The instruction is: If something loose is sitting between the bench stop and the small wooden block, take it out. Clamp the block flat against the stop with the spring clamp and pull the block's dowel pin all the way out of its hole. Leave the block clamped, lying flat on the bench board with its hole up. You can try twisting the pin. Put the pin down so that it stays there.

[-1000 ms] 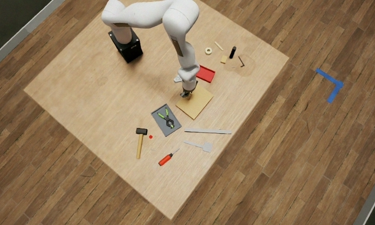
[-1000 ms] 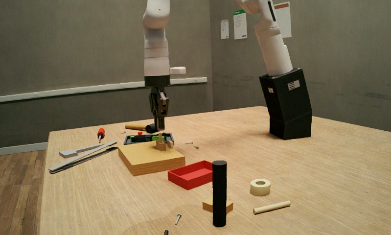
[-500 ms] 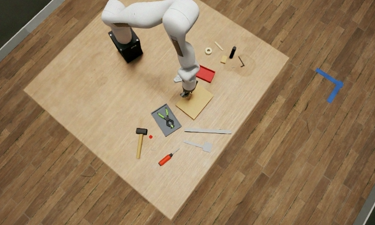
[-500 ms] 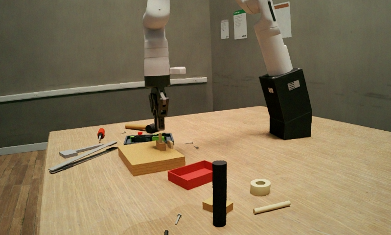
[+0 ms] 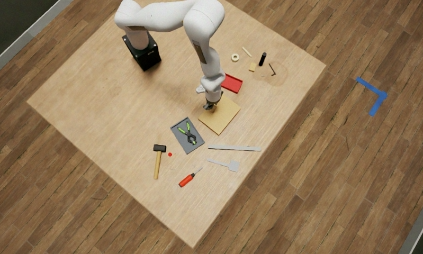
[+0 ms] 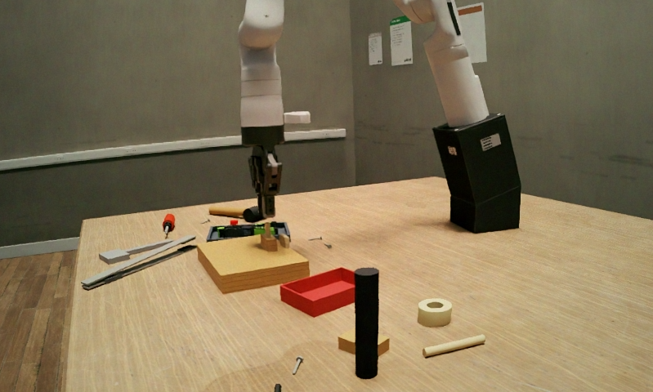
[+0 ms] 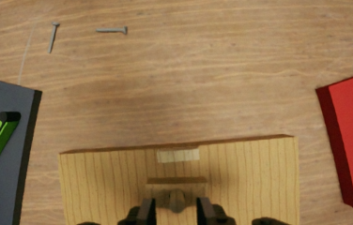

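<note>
The dowel pin is 5 cm below my hand. Also, from my hand: wooden block: 7 cm below; tan bench board: 4 cm ahead, 9 cm below; red tray: 2 cm behind, 19 cm to the left, 10 cm below.
</note>
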